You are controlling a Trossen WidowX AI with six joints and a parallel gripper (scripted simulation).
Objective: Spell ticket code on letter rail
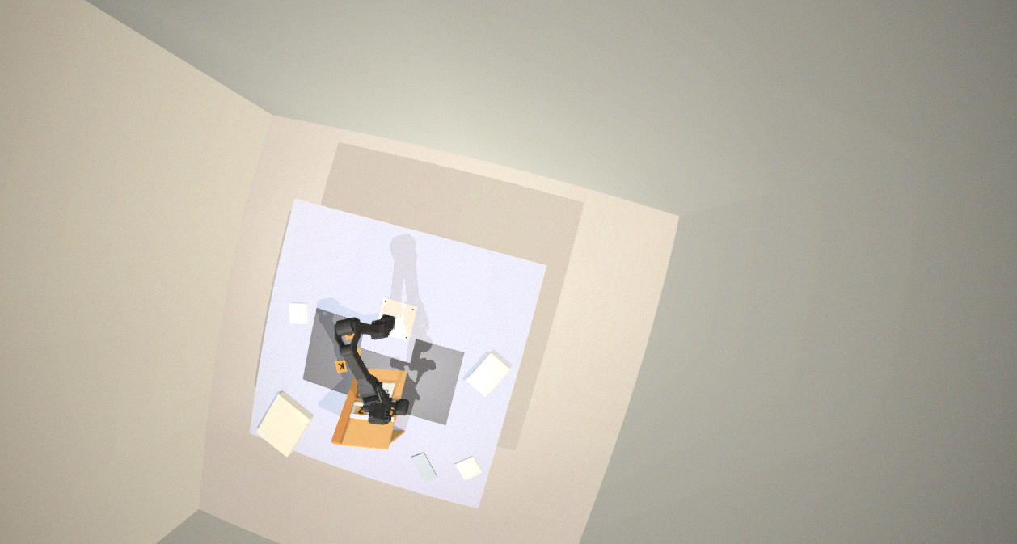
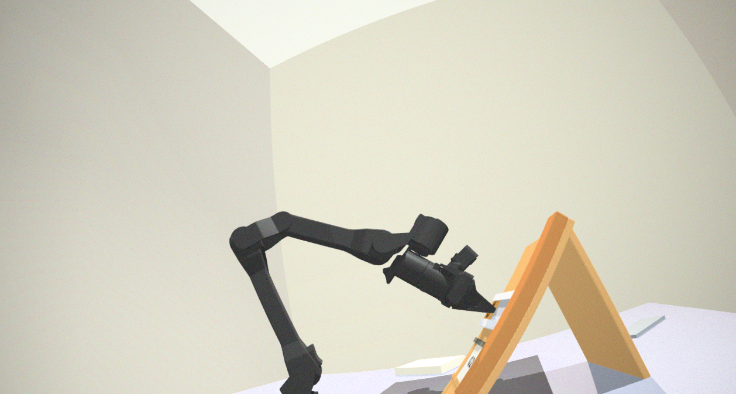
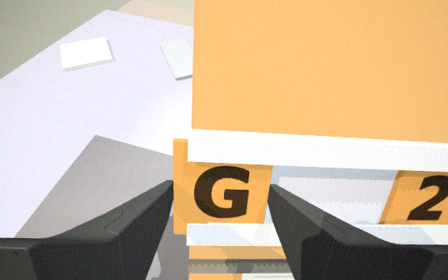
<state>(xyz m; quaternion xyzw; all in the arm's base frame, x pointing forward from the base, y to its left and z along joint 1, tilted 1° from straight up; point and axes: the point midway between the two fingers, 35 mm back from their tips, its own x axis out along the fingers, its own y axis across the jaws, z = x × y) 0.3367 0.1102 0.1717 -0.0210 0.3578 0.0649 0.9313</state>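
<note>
My gripper tip is now 8 cm above the white ticket, 7 cm to the left of it and 5 cm past it. Also, from my gripper tip: grey slab 36 cm ahead, 16 cm below, 14 cm to the left; then grey mat 16 cm below, 16 cm behind, 13 cm to the right.
</note>
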